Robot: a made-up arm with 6 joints.
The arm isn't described. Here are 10 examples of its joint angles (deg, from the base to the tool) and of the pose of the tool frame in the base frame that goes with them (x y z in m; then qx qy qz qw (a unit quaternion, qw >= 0)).
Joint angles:
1: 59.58 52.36 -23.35 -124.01 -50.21 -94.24
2: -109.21 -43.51 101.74 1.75 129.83 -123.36
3: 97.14 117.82 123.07 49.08 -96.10 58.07
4: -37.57 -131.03 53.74 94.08 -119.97 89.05
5: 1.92 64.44 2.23 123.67 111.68 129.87
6: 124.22 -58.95 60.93 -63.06 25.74 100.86
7: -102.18 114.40 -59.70 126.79 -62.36 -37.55
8: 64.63 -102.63 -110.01 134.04 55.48 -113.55
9: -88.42 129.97 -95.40 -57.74 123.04 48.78
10: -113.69 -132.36 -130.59 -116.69 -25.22 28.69
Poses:
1: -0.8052 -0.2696 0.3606 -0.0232 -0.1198 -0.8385 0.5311
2: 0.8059 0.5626 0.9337 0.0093 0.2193 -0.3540 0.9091
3: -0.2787 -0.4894 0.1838 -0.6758 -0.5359 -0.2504 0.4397
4: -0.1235 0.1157 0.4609 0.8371 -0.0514 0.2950 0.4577
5: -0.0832 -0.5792 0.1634 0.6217 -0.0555 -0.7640 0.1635
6: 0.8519 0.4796 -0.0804 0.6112 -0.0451 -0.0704 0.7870
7: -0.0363 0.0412 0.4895 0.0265 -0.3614 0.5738 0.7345
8: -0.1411 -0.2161 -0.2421 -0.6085 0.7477 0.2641 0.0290
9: -0.6095 0.3162 -0.1791 0.8003 0.2520 -0.0239 0.5436
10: 0.2714 0.3286 -0.4829 0.5076 0.2891 -0.5620 0.5856
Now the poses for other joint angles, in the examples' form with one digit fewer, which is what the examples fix.
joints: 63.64 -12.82 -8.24 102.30 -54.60 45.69
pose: 0.146 -0.070 -0.012 0.504 -0.707 0.256 0.425
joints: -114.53 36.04 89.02 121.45 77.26 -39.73
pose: 0.218 0.330 0.319 0.967 0.001 0.226 0.117
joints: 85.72 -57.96 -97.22 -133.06 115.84 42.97
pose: 0.317 -0.589 -0.290 0.072 0.939 -0.001 0.336
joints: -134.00 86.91 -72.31 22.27 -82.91 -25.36
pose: -0.794 0.090 0.610 -0.556 -0.667 0.077 0.491
